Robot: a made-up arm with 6 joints. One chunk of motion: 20 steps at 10 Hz.
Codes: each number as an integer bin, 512 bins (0 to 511) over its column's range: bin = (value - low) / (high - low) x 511, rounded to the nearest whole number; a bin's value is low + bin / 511 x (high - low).
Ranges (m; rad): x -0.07..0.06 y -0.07..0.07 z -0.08..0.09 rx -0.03..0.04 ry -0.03..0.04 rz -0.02..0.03
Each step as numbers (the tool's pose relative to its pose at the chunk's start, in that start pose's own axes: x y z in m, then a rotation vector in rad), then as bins.
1 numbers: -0.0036 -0.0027 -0.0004 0.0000 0.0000 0.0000
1 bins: 261 246 239 219 219 204
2 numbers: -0.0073 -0.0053 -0.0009 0.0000 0.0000 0.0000
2 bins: 246 236 238 219 219 204
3 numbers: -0.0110 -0.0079 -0.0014 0.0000 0.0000 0.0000
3 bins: 232 227 236 219 219 204
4 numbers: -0.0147 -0.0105 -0.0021 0.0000 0.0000 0.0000
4 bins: 217 217 234 219 219 204
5 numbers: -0.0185 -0.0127 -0.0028 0.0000 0.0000 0.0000
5 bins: 202 209 232 219 219 204
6 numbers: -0.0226 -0.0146 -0.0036 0.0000 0.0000 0.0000
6 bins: 186 202 230 219 219 204
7 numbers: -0.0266 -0.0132 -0.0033 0.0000 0.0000 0.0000
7 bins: 171 207 231 219 219 204
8 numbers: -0.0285 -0.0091 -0.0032 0.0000 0.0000 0.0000
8 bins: 163 222 231 219 219 204
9 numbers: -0.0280 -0.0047 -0.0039 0.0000 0.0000 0.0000
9 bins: 165 238 229 219 219 204
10 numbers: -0.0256 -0.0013 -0.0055 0.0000 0.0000 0.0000
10 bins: 175 251 224 219 219 204
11 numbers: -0.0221 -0.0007 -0.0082 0.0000 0.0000 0.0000
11 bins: 188 253 216 219 219 204
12 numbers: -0.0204 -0.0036 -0.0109 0.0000 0.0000 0.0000
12 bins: 195 242 208 219 219 204
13 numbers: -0.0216 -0.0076 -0.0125 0.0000 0.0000 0.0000
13 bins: 190 228 203 219 219 204
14 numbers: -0.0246 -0.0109 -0.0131 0.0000 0.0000 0.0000
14 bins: 178 216 201 219 219 204
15 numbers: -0.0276 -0.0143 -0.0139 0.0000 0.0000 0.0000
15 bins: 167 203 199 219 219 204
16 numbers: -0.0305 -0.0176 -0.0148 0.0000 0.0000 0.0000
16 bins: 155 191 196 219 219 204
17 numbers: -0.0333 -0.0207 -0.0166 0.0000 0.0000 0.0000
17 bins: 144 180 191 219 219 204
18 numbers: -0.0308 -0.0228 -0.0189 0.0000 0.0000 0.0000
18 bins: 154 172 184 219 219 204
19 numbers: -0.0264 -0.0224 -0.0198 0.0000 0.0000 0.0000
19 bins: 171 174 181 219 219 204
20 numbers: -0.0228 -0.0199 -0.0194 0.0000 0.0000 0.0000
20 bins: 186 183 182 219 219 204
